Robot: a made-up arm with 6 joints.
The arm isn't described. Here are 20 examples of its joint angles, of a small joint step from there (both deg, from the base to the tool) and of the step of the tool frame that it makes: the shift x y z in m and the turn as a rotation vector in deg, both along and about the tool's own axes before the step.
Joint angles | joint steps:
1: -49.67 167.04 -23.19 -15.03 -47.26 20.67 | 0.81 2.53 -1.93 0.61 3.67 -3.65
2: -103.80 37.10 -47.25 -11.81 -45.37 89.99 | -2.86 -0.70 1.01 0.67 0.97 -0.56
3: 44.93 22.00 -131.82 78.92 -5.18 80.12 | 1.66 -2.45 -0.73 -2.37 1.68 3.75
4: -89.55 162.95 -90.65 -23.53 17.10 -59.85 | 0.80 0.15 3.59 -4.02 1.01 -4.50
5: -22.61 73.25 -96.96 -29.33 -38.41 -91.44 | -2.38 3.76 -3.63 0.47 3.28 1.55
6: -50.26 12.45 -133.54 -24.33 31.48 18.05 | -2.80 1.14 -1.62 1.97 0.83 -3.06
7: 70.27 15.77 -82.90 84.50 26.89 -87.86 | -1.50 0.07 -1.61 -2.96 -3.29 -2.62
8: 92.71 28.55 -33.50 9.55 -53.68 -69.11 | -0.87 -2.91 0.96 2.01 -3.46 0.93
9: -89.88 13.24 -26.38 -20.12 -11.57 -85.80 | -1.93 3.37 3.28 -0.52 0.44 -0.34
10: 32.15 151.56 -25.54 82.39 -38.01 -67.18 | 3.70 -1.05 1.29 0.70 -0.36 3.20
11: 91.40 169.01 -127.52 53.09 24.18 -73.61 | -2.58 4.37 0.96 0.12 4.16 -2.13
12: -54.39 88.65 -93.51 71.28 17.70 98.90 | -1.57 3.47 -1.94 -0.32 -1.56 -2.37
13: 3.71 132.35 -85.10 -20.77 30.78 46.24 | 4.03 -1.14 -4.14 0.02 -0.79 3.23
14: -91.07 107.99 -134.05 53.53 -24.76 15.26 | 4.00 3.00 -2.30 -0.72 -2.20 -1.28
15: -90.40 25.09 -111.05 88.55 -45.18 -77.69 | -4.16 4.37 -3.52 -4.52 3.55 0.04
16: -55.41 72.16 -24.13 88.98 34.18 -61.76 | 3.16 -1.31 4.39 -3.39 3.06 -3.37
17: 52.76 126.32 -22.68 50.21 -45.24 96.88 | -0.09 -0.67 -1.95 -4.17 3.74 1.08
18: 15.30 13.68 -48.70 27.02 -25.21 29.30 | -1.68 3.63 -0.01 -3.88 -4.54 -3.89
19: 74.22 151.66 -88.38 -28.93 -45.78 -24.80 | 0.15 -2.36 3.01 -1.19 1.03 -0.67
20: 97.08 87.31 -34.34 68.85 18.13 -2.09 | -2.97 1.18 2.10 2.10 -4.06 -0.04
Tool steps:
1: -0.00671 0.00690 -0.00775 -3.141 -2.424 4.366
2: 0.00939 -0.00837 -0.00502 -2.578 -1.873 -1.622
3: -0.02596 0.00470 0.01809 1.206 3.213 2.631
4: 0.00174 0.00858 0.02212 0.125 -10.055 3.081
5: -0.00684 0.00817 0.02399 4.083 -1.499 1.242
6: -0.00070 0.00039 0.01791 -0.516 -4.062 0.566
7: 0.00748 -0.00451 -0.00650 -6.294 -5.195 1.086
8: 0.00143 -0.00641 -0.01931 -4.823 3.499 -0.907
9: 0.00403 0.00865 0.04079 6.409 -3.804 0.388
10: -0.00300 -0.00450 0.00036 -1.061 1.183 -2.164
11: -0.04694 0.02884 -0.00561 4.732 0.859 5.516
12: 0.01968 0.00593 0.01506 1.762 -3.391 -1.196
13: 0.00303 -0.02176 0.04495 4.729 -1.915 -4.579
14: -0.03084 0.00229 -0.00154 0.656 0.494 1.091
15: -0.00940 0.00701 0.02035 1.949 -8.611 -3.287
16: -0.03337 0.01633 0.00018 -0.209 -5.536 8.347
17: -0.01553 0.00631 0.00009 -2.616 0.938 3.797
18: -0.00309 0.00708 -0.01904 -2.791 -9.262 -0.489
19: 0.00105 -0.00665 0.00285 1.138 -1.731 1.159
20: 0.01800 -0.00618 -0.02122 -0.410 5.085 -5.389
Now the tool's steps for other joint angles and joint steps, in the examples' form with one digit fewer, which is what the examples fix.
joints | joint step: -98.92 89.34 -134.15 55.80 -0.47 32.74 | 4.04 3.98 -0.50 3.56 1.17 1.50
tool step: -0.0220 0.0091 -0.0346 -1.00 9.43 2.35
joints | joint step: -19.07 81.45 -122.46 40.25 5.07 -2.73 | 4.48 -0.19 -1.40 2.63 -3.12 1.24
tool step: 0.0015 0.0013 0.0285 5.93 4.76 -2.97
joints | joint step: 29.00 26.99 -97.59 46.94 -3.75 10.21 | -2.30 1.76 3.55 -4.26 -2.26 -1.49
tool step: -0.0154 0.0072 -0.0368 -6.55 -6.23 1.16
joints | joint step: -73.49 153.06 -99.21 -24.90 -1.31 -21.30 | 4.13 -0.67 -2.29 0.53 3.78 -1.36
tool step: 0.0305 -0.0146 0.0145 -0.33 -4.08 -0.01
